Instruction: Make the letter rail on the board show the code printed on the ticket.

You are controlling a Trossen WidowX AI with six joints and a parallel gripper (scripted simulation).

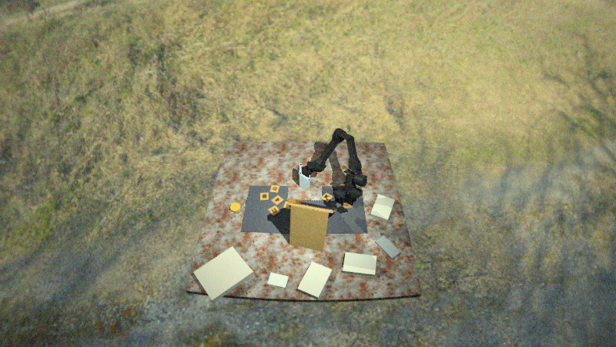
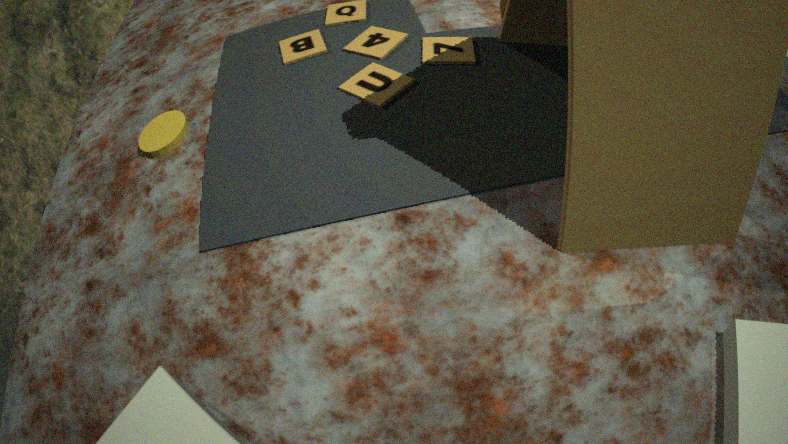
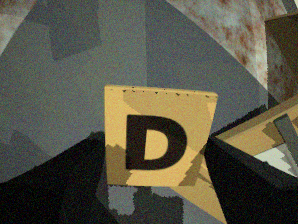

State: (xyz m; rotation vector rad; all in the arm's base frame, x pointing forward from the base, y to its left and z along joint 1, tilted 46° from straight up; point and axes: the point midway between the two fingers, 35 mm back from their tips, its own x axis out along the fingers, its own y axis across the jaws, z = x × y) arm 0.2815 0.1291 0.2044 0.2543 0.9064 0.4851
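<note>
My gripper tip is now 130 mm to the left of the white ticket and 10 mm above it. From my gripper tip the other things lie so: grey mat (100 mm behind, 250 mm to the right, 80 mm below); then grey block (270 mm ahead, 220 mm to the left, 80 mm below); then tan letter tile (right at my gripper tip).
</note>
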